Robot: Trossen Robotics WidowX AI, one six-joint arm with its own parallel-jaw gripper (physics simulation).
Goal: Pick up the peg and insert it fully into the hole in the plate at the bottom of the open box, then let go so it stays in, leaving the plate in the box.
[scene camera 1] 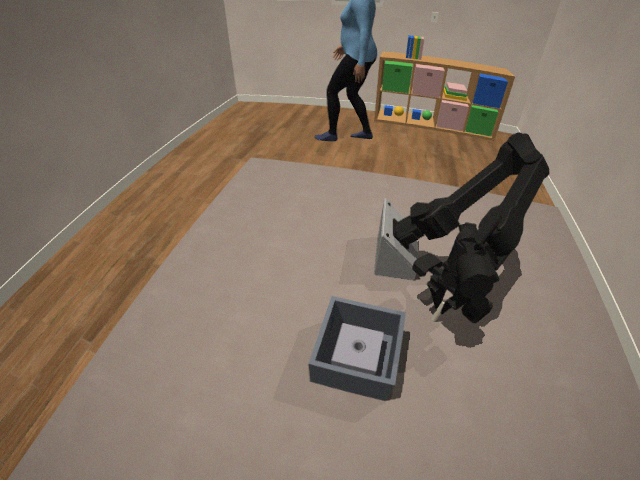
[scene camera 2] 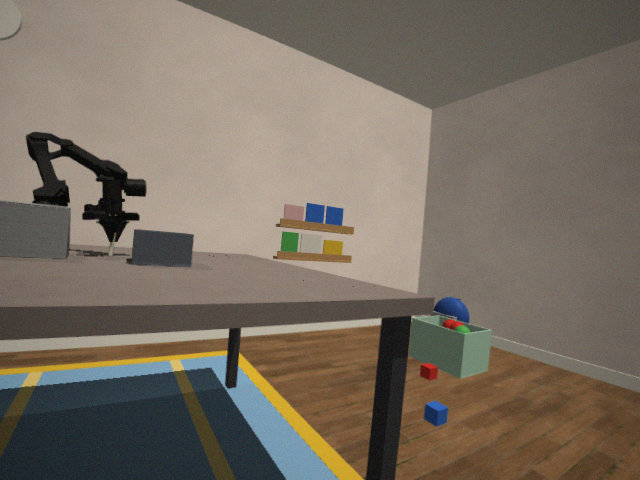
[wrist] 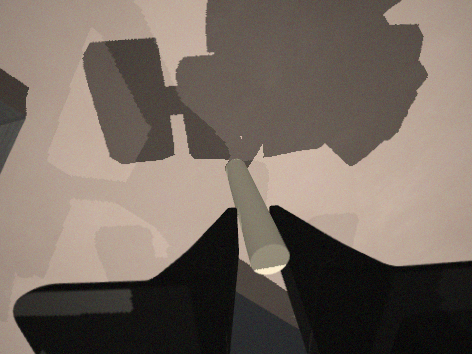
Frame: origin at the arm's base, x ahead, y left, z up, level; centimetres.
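Seen in the pictures: gripper, fingertip midpoint: (scene camera 1: 439,310) (scene camera 2: 113,242) (wrist: 253,215); arm's base, link origin: (scene camera 1: 400,234) (scene camera 2: 42,221).
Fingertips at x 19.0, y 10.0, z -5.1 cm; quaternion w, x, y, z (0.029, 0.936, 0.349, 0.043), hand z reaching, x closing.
Pixels of each thing's top centre, then the offset from my fingertips to it. "*": a spot on its surface instead.
- open dark grey box, top centre: (scene camera 1: 360,337) (scene camera 2: 162,231) dx +11.7, dy -18.1, dz +5.0 cm
- light square plate, top centre: (scene camera 1: 358,345) dx +11.7, dy -18.1, dz +1.3 cm
- round hole, surface spot: (scene camera 1: 358,346) * dx +10.8, dy -18.0, dz -1.0 cm
My gripper (scene camera 1: 443,303) (scene camera 2: 112,238) (wrist: 253,215) is shut on the pale, round peg (scene camera 1: 437,312) (scene camera 2: 111,249) (wrist: 256,220). The peg is close to upright with a slight lean, its lower end at or very near the table top; I cannot tell if it touches. The open dark grey box (scene camera 1: 348,377) (scene camera 2: 162,248) stands apart from the peg, left of it in scene camera 1. A part of it shows between the fingers in the wrist view. The light square plate (scene camera 1: 347,356) lies at the bottom of the box, with a round hole (scene camera 1: 358,346) at its middle.
A grey wedge-shaped stand (scene camera 1: 393,264) (scene camera 2: 36,230) is beside the arm, behind the box in scene camera 1. The table (scene camera 1: 217,330) (scene camera 2: 217,310) carries box, stand and arm. A person (scene camera 1: 356,36) stands beyond it, near a shelf unit (scene camera 1: 444,59).
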